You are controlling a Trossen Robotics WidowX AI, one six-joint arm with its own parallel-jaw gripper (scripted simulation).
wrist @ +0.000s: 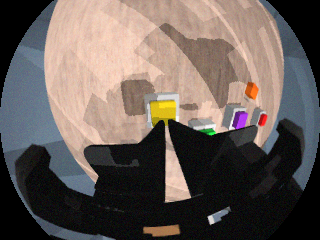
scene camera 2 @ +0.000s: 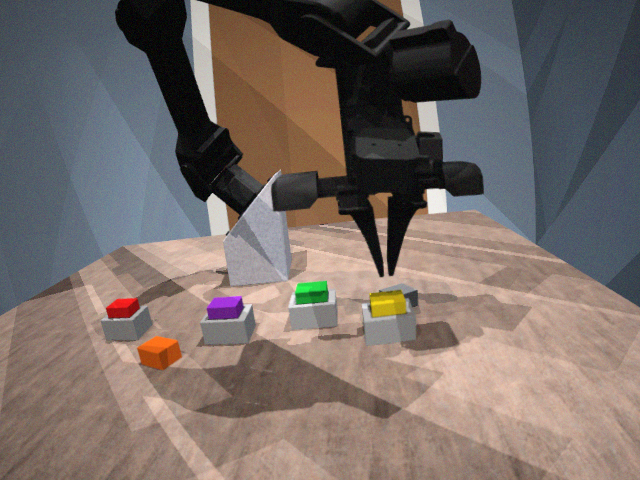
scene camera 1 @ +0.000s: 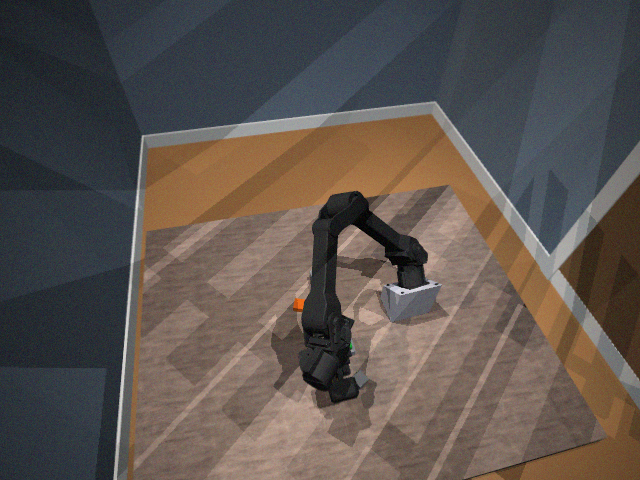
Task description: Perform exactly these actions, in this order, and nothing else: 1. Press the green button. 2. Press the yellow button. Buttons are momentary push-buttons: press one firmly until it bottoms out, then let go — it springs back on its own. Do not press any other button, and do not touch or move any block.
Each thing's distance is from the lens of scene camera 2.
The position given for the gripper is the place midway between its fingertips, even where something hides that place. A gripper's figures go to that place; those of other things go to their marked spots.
gripper (scene camera 2: 386, 275): 0.42 m
orange block (scene camera 2: 160, 353): 0.43 m
